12 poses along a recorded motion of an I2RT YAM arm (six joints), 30 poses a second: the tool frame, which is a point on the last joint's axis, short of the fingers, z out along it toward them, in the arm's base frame.
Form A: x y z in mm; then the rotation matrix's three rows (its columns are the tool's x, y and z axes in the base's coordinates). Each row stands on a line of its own.
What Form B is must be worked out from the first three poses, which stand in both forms.
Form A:
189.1, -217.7, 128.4
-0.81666, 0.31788, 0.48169
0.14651, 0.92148, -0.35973
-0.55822, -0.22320, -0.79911
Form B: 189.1, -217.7, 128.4, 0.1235, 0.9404, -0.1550, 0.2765
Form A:
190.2, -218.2, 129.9
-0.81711, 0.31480, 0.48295
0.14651, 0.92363, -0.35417
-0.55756, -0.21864, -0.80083
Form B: 190.2, -218.2, 129.9, 0.1226, 0.9410, -0.1522, 0.2765
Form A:
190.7, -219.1, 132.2
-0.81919, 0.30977, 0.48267
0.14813, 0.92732, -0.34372
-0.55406, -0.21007, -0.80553
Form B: 190.7, -219.1, 132.2, 0.1215, 0.9423, -0.1469, 0.2750
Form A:
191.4, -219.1, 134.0
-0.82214, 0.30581, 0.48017
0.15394, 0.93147, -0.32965
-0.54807, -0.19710, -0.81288
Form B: 191.4, -219.1, 134.0, 0.1217, 0.9443, -0.1395, 0.2722
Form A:
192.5, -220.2, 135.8
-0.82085, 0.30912, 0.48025
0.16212, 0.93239, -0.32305
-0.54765, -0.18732, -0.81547
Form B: 192.5, -220.2, 135.8, 0.1247, 0.9446, -0.1351, 0.2721
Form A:
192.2, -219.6, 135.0
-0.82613, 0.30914, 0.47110
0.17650, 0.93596, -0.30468
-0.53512, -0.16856, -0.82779
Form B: 192.2, -219.6, 135.0, 0.1282, 0.9473, -0.1249, 0.2655
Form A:
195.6, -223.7, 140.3
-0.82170, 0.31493, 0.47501
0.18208, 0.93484, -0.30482
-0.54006, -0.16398, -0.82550
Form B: 195.6, -223.7, 140.3, 0.1313, 0.9463, -0.1238, 0.2682
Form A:
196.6, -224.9, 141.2
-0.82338, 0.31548, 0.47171
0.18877, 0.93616, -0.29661
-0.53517, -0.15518, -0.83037
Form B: 196.6, -224.9, 141.2, 0.1331, 0.9474, -0.1192, 0.2657
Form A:
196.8, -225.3, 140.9
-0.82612, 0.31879, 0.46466
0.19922, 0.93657, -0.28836
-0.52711, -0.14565, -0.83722
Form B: 196.8, -225.3, 140.9, 0.1365, 0.9487, -0.1144, 0.2614
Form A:
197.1, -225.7, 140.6
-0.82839, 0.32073, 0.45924
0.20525, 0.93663, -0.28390
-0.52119, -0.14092, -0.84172
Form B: 197.1, -225.7, 140.6, 0.1385, 0.9496, -0.1118, 0.2581
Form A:
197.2, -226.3, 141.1
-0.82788, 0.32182, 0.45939
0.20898, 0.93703, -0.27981
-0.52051, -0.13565, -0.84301
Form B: 197.2, -226.3, 141.1, 0.1397, 0.9497, -0.1094, 0.2579
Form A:
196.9, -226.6, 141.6
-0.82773, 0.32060, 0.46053
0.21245, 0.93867, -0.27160
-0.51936, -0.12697, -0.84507
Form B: 196.9, -226.6, 141.6, 0.1402, 0.9502, -0.1049, 0.2578
